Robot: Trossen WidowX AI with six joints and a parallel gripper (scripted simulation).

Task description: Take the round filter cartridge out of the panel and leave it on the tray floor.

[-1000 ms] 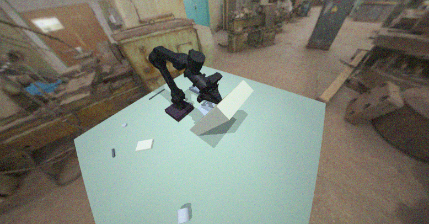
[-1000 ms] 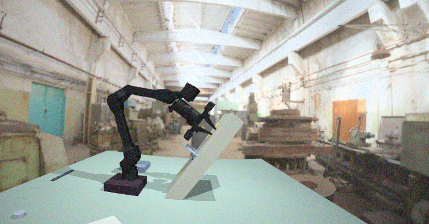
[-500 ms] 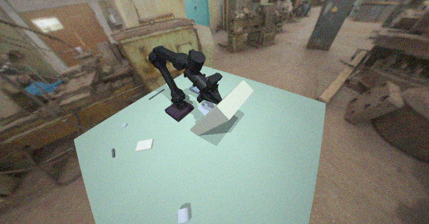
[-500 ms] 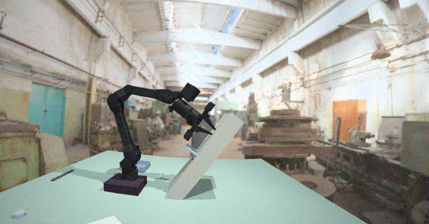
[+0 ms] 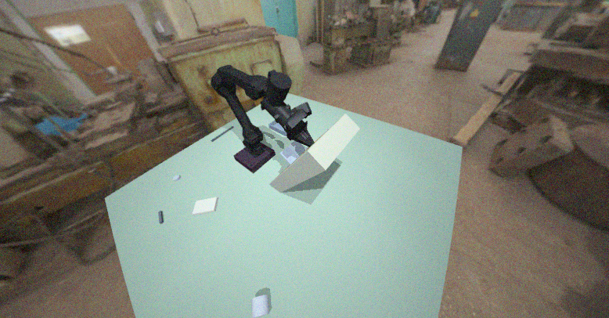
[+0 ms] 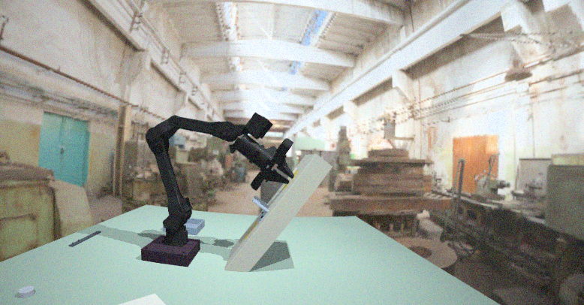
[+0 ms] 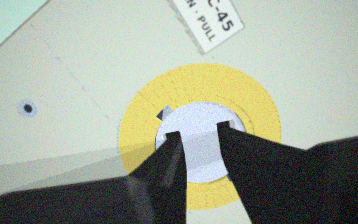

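Right now the round filter cartridge is 10 mm ahead of my gripper tip and 10 mm below it. Also, from my gripper tip: white card 310 mm behind, 360 mm to the right, 260 mm below.
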